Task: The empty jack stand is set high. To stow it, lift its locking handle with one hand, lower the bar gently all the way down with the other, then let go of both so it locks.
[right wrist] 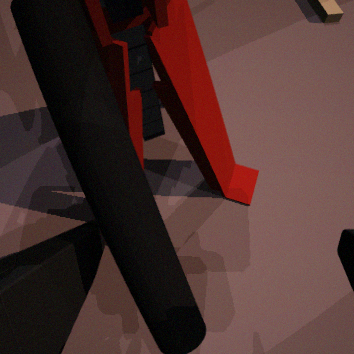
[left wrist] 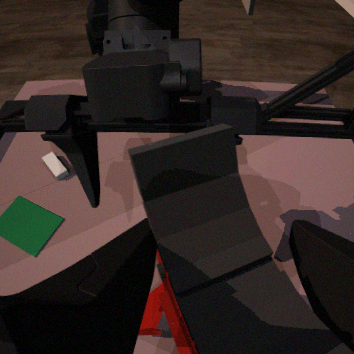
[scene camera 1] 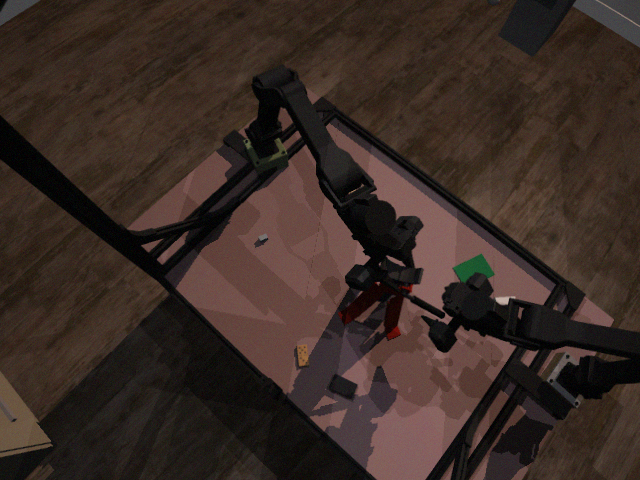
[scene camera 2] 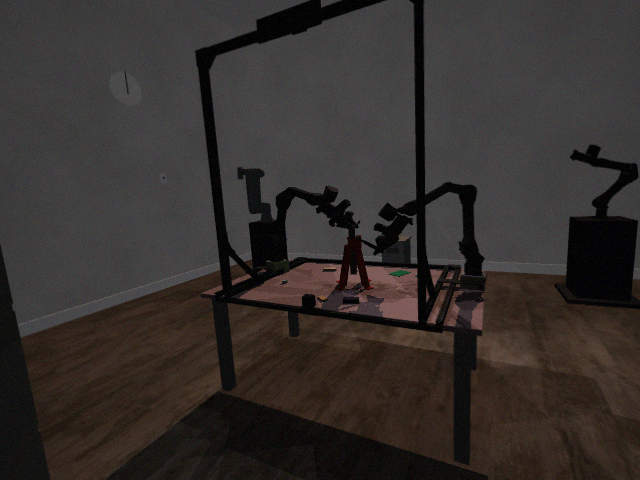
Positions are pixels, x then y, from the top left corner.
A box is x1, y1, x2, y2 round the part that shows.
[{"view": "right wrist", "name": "my right gripper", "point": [222, 237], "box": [0, 219, 353, 353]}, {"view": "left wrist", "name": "my left gripper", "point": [223, 230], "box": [0, 217, 353, 353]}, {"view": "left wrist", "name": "my right gripper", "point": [143, 207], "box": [23, 15, 261, 206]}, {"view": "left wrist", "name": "green square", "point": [34, 225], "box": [0, 195, 63, 256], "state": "on the table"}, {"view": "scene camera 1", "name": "my left gripper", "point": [406, 281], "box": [345, 216, 423, 291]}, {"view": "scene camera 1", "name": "my right gripper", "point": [433, 302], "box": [421, 273, 493, 352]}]
